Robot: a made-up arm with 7 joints. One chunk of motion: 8 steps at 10 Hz.
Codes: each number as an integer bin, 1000 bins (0 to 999) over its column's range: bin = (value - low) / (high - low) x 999, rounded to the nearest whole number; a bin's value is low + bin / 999 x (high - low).
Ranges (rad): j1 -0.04..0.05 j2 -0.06..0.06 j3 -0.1..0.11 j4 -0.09..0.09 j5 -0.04..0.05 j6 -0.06..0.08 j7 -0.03..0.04
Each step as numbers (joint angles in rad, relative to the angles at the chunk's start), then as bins.
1 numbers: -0.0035 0.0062 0.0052 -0.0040 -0.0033 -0.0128 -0.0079
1 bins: 405 551 500 477 407 337 315
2 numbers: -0.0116 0.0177 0.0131 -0.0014 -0.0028 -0.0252 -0.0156
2 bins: 315 647 538 492 413 248 206
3 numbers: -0.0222 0.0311 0.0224 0.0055 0.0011 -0.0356 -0.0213
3 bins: 198 758 582 530 456 174 124
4 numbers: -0.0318 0.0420 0.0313 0.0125 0.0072 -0.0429 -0.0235
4 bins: 91 849 625 569 524 122 93
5 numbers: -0.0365 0.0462 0.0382 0.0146 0.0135 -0.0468 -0.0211
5 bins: 39 884 657 581 594 94 127
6 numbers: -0.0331 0.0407 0.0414 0.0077 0.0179 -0.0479 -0.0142
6 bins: 77 838 673 542 643 86 225
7 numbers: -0.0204 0.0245 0.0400 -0.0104 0.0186 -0.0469 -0.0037
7 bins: 218 703 666 442 650 93 375
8 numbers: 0.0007 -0.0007 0.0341 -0.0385 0.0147 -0.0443 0.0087
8 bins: 452 494 638 286 607 112 552
